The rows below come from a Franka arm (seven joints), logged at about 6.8 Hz.
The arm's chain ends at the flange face. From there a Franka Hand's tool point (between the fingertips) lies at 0.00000 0.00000 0.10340 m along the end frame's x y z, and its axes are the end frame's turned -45 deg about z.
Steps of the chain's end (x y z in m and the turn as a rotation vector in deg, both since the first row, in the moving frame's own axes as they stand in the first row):
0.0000 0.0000 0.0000 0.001 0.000 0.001
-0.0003 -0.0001 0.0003 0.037 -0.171 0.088
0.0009 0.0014 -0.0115 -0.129 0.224 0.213
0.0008 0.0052 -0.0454 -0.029 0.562 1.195
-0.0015 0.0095 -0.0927 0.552 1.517 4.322
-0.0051 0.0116 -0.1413 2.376 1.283 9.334
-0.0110 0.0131 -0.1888 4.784 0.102 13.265
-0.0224 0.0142 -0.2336 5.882 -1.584 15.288
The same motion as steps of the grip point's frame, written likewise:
0.0000 0.0000 0.0000 0.001 0.001 0.001
-0.0003 -0.0005 0.0003 0.147 -0.095 0.088
-0.0002 0.0021 -0.0115 -0.250 0.067 0.213
-0.0024 0.0050 -0.0454 -0.418 0.377 1.195
-0.0052 0.0070 -0.0927 -0.682 1.463 4.322
-0.0070 0.0036 -0.1414 0.773 2.587 9.334
-0.0102 -0.0037 -0.1892 3.311 3.455 13.265
-0.0192 -0.0145 -0.2342 5.279 3.039 15.288

